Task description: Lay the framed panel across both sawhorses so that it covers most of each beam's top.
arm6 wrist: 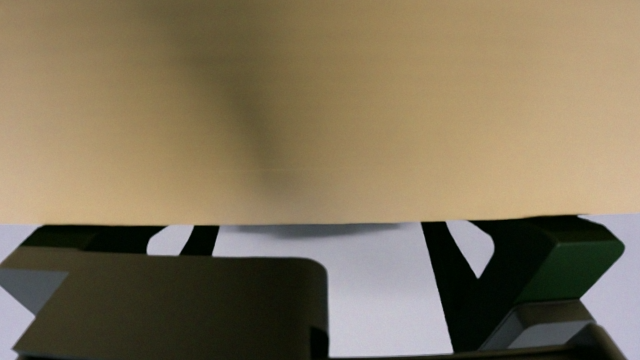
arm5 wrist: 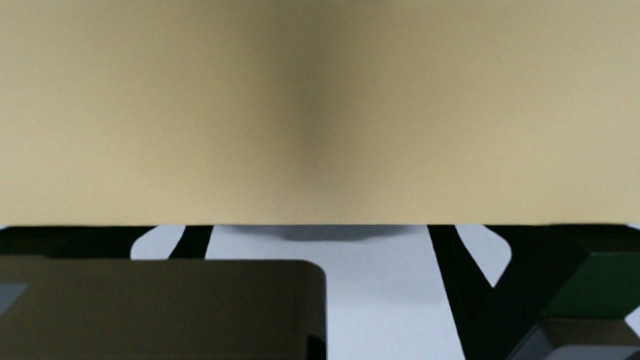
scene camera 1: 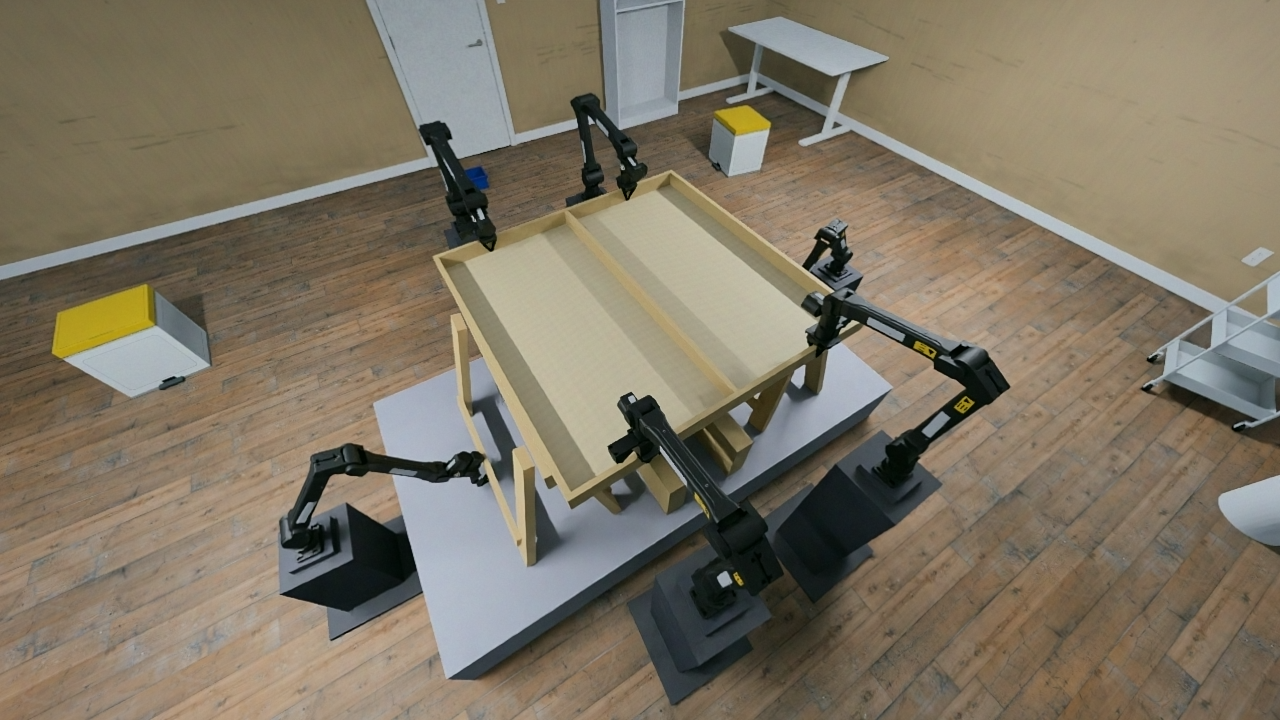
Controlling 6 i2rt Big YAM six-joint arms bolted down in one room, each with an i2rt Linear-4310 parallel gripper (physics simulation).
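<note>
The framed panel [scene camera 1: 537, 295] lies open side up above the platform. The left sawhorse [scene camera 1: 524, 501] stands under its left edge, legs partly outside, top beam hidden. Legs of the right sawhorse [scene camera 1: 814, 371] show under the right part. Arm5's gripper [arm5 wrist: 320, 237] and arm6's gripper [arm6 wrist: 320, 237] are open, a wooden face [arm5 wrist: 450, 125] [arm6 wrist: 450, 125] hiding their fingertips. In the scene view, the left gripper [scene camera 1: 483, 472] is at the left sawhorse's low rail; two back grippers [scene camera 1: 490, 243] [scene camera 1: 629, 192] and two front ones [scene camera 1: 626, 443] [scene camera 1: 818, 335] are at the panel's rim, finger states unclear.
Thick wooden blocks [scene camera 1: 662, 483] [scene camera 1: 729, 438] show under the panel's front edge on the grey platform [scene camera 1: 501, 617]. A sixth arm [scene camera 1: 834, 255] stands behind the right edge. Yellow-topped bins [scene camera 1: 134, 349] [scene camera 1: 741, 143], a white table [scene camera 1: 805, 44] and a trolley stand farther off.
</note>
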